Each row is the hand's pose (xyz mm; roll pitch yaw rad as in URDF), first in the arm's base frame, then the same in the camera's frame.
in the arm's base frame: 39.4 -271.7 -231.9 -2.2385 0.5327 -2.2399
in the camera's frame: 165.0 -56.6 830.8 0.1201 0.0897 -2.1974
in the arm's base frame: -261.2 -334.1 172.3 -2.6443 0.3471 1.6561
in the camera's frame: 37.0 91.1 362.3 1.4430 -0.0374 -0.1974
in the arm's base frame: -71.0 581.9 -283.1 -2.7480 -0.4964 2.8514
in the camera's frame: 1015.3 -46.9 688.6 1.3277 1.3897 -0.3456
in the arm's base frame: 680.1 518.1 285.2 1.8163 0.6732 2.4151
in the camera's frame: 860.2 833.6 991.7 -0.8213 0.1790 -0.8973
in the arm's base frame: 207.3 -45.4 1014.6 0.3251 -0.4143 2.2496
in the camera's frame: 184.5 1079.5 246.0 -1.6925 0.8720 0.1461
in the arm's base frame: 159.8 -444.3 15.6 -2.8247 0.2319 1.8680
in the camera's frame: -45.7 189.5 806.7 1.1992 0.1935 -0.2306
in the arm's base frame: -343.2 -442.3 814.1 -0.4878 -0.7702 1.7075
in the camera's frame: -174.8 549.9 -55.9 -2.3737 0.5693 0.7989
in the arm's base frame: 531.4 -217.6 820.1 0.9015 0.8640 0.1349
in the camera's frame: 46.8 1083.8 637.9 0.2056 -1.2474 -0.8439
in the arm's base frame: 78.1 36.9 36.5 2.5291 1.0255 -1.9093
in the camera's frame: 425.6 224.2 682.5 -1.6749 -0.3959 -1.9517
